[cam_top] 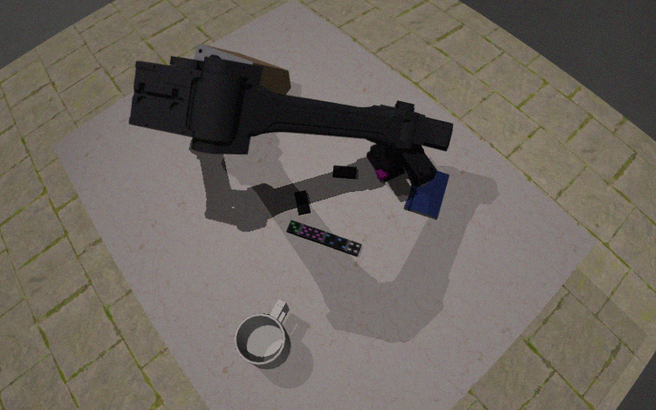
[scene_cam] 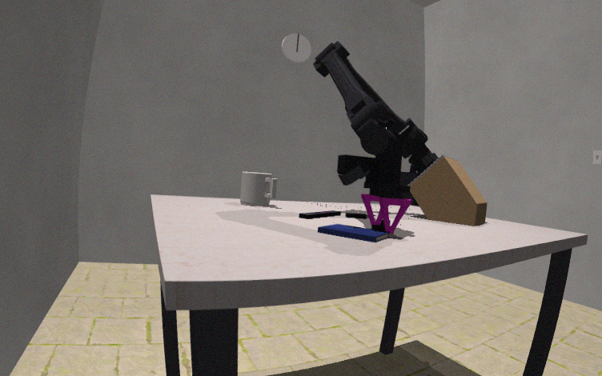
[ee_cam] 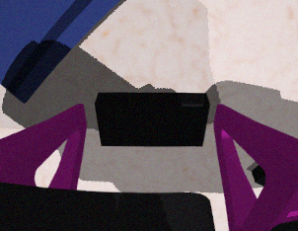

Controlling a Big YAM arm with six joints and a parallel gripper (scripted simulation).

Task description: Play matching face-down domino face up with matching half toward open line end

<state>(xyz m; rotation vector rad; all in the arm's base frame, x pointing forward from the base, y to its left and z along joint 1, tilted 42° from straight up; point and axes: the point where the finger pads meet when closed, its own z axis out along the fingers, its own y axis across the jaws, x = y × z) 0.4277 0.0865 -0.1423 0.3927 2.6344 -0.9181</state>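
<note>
Now: the domino right at my hand. Also, from my hand: blue book 9 cm ahead, 1 cm to the left; then mug 6 cm ahead, 47 cm to the right, 3 cm above.
</note>
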